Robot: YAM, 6 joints.
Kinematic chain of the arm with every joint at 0, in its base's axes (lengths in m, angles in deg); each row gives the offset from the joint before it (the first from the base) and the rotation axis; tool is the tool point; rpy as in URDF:
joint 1: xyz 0 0 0.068 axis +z
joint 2: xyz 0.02 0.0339 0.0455 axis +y
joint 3: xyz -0.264 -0.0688 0 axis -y
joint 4: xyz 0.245 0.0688 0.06 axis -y
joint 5: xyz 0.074 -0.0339 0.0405 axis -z
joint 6: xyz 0.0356 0 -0.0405 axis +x
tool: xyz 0 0 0 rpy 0 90 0
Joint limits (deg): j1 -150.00..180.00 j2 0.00..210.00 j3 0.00..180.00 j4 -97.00..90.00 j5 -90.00..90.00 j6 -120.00..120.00
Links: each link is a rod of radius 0.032 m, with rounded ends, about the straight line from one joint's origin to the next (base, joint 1, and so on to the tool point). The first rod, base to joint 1, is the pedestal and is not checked.
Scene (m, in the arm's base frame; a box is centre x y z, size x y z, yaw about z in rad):
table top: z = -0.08
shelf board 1: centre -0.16 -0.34 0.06 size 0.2 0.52 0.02 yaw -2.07
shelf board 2: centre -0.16 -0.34 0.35 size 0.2 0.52 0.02 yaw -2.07
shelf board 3: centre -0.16 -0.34 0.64 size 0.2 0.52 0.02 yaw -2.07
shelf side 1: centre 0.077 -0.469 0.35 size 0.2 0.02 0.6 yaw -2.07
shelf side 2: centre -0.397 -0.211 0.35 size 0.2 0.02 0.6 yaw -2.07
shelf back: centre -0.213 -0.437 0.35 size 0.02 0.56 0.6 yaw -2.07
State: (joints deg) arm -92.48 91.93 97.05 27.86 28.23 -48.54
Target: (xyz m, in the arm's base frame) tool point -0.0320 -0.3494 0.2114
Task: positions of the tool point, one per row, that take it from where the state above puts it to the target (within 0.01 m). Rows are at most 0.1 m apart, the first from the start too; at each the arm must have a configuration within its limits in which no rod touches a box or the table.
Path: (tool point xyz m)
1: 0.0019 -0.3219 0.4928
2: 0.0284 -0.2853 0.4624
3: 0.0475 -0.2471 0.4257
4: 0.0593 -0.2096 0.3829
5: 0.0647 -0.1742 0.3348
6: 0.0609 -0.2035 0.2964
7: 0.0490 -0.2235 0.2542
8: 0.0318 -0.2323 0.2114
9: 0.0073 -0.2914 0.2192
10: -0.0320 -0.3494 0.2114

